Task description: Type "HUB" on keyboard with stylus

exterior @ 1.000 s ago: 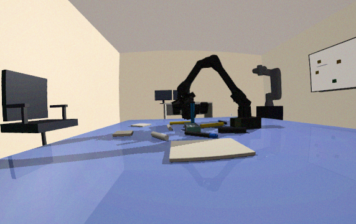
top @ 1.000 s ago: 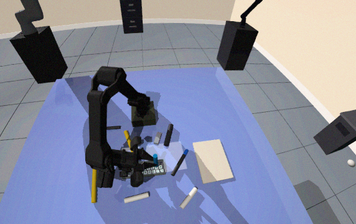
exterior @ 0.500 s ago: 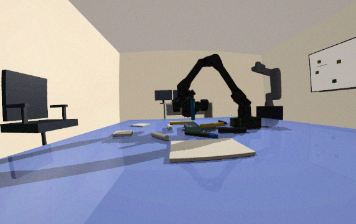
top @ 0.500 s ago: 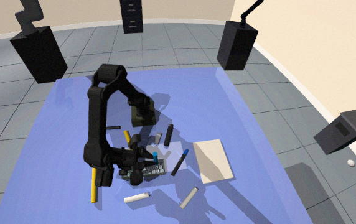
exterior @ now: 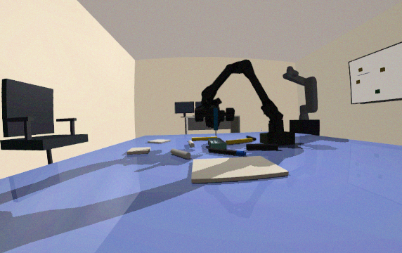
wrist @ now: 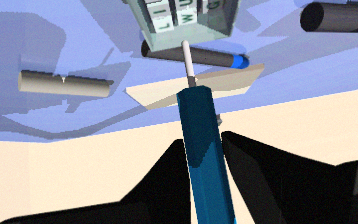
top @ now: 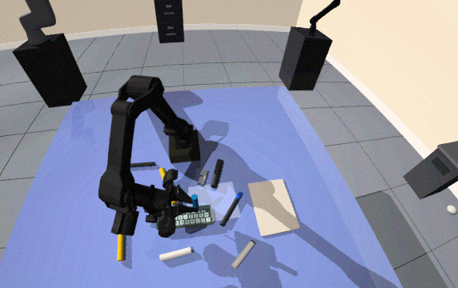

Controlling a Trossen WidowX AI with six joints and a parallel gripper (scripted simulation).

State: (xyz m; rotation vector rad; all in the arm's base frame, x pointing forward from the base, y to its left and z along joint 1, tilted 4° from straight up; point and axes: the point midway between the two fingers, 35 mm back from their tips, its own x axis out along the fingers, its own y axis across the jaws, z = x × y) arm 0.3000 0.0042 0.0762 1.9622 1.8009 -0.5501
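Right now the H key is 2 cm behind my gripper tip, 1 cm to the right of it and 9 cm below it. Round my gripper tip: stylus: 1 cm below; U key: 1 cm to the left, 9 cm below; yellow cylinder: 14 cm behind, 10 cm to the right, 9 cm below.
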